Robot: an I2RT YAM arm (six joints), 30 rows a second.
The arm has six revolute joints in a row. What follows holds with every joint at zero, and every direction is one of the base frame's. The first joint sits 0.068 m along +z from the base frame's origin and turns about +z. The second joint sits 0.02 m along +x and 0.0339 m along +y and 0.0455 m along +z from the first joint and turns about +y. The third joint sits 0.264 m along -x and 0.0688 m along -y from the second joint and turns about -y. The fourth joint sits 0.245 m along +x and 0.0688 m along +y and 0.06 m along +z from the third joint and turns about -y. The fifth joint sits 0.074 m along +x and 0.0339 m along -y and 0.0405 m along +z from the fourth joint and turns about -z. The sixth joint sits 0.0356 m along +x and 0.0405 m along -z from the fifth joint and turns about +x. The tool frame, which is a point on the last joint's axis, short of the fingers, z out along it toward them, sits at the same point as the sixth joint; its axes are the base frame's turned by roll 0, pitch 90 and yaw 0 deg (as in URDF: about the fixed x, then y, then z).
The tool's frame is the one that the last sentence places.
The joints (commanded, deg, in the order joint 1, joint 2, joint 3, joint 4, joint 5, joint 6), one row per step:
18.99 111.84 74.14 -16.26 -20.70 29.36
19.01 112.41 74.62 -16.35 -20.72 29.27
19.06 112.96 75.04 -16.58 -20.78 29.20
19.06 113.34 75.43 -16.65 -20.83 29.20
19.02 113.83 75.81 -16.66 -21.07 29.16
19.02 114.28 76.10 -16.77 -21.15 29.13
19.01 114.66 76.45 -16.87 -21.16 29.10
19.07 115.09 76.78 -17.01 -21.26 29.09
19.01 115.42 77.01 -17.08 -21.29 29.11
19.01 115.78 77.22 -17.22 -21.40 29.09
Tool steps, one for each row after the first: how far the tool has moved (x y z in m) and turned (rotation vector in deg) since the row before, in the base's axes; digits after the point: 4 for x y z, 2 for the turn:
0.0018 0.0008 -0.0015 -0.08 0.13 0.10
0.0013 0.0009 -0.0019 -0.10 0.32 0.14
0.0014 0.0005 -0.0007 0.02 0.07 0.03
0.0016 0.0004 -0.0014 0.13 0.16 0.13
0.0011 0.0004 -0.0018 -0.04 0.26 0.07
0.0013 0.0004 -0.0010 -0.05 0.11 0.02
0.0010 0.0009 -0.0015 0.00 0.25 0.12
0.0010 -0.0001 -0.0012 -0.02 0.18 -0.06
0.0007 0.0003 -0.0016 -0.02 0.29 0.08

